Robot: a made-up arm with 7 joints. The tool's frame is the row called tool.
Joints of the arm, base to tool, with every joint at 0 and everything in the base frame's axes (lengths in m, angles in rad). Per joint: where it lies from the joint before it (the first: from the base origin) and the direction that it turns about. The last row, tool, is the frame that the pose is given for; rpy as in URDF.
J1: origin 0 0 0.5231 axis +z
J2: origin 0 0 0 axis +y
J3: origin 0 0 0.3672 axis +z
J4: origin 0.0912 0 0 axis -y
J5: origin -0.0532 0 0.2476 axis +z
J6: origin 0 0 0 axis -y
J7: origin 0.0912 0 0 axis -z
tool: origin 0 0 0 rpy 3.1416 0 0
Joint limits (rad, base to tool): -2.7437..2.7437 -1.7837..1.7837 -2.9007..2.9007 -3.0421..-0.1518 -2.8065..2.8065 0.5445..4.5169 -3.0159..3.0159
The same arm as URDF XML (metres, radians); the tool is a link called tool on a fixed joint. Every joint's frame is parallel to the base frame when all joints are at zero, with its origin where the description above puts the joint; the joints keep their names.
<robot name="arm">
<link name="base_link"/>
<link name="link1"/>
<link name="link2"/>
<link name="link3"/>
<link name="link4"/>
<link name="link5"/>
<link name="link6"/>
<link name="link7"/>
<link name="tool"/>
<joint name="J1" type="revolute"><parent link="base_link"/><child link="link1"/><origin xyz="0 0 0.5231"/><axis xyz="0 0 1"/><limit lower="-2.7437" upper="2.7437"/></joint>
<joint name="J2" type="revolute"><parent link="link1"/><child link="link2"/><origin xyz="0 0 0"/><axis xyz="0 1 0"/><limit lower="-1.7837" upper="1.7837"/></joint>
<joint name="J3" type="revolute"><parent link="link2"/><child link="link3"/><origin xyz="0 0 0.3672"/><axis xyz="0 0 1"/><limit lower="-2.9007" upper="2.9007"/></joint>
<joint name="J4" type="revolute"><parent link="link3"/><child link="link4"/><origin xyz="0.0912 0 0"/><axis xyz="0 -1 0"/><limit lower="-3.0421" upper="-0.1518"/></joint>
<joint name="J5" type="revolute"><parent link="link4"/><child link="link5"/><origin xyz="-0.0532 0 0.2476"/><axis xyz="0 0 1"/><limit lower="-2.8065" upper="2.8065"/></joint>
<joint name="J6" type="revolute"><parent link="link5"/><child link="link6"/><origin xyz="0 0 0"/><axis xyz="0 -1 0"/><limit lower="0.5445" upper="4.5169"/></joint>
<joint name="J7" type="revolute"><parent link="link6"/><child link="link7"/><origin xyz="0.0912 0 0"/><axis xyz="0 0 -1"/><limit lower="-3.0159" upper="3.0159"/></joint>
<joint name="tool_fixed" type="fixed"><parent link="link7"/><child link="tool"/><origin xyz="0 0 0" rpy="-3.1416 0 0"/></joint>
</robot>

